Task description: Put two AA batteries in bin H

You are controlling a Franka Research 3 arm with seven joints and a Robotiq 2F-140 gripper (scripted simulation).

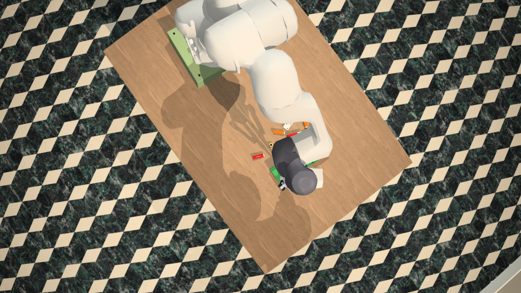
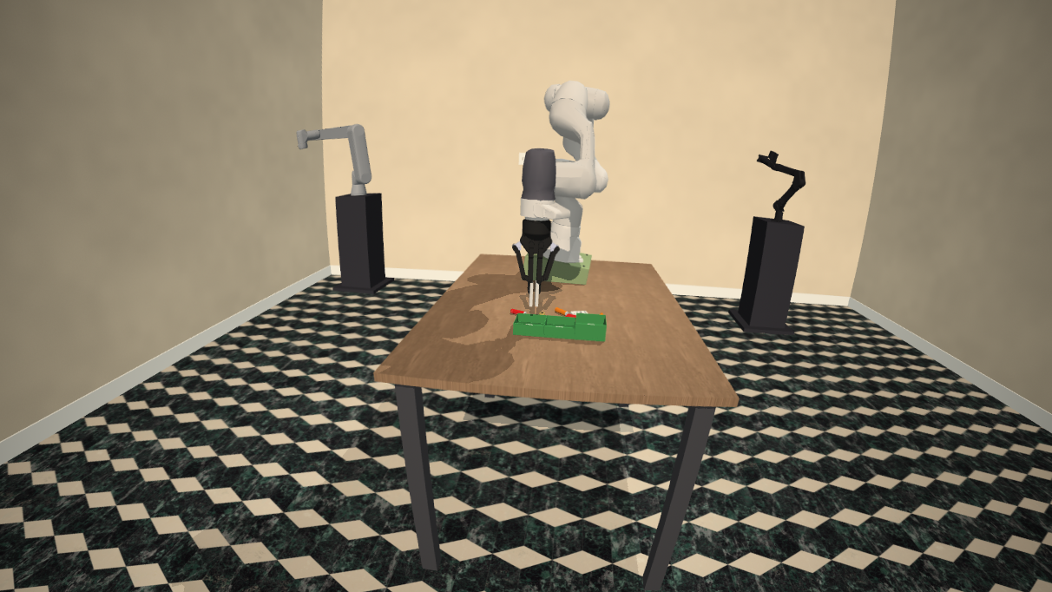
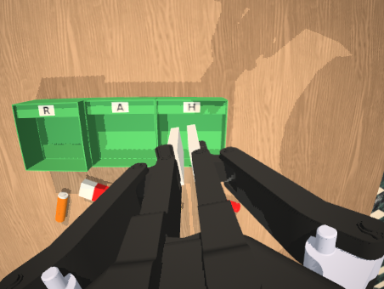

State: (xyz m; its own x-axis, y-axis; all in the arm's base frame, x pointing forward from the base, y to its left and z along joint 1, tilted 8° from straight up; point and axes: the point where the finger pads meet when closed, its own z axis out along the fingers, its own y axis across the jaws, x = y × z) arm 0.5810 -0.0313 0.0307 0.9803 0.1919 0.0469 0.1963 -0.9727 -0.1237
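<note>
The green bin marked H lies 90 mm below my hand, 80 mm to the left of it and 10 mm behind it. Also, from my hand: red-and-white cylinder: 120 mm to the left, 100 mm below, 100 mm behind; then red cylinder: 120 mm behind, 100 mm below, 60 mm to the right; then small brass nut: 130 mm behind, 110 mm below, 10 mm to the left.
</note>
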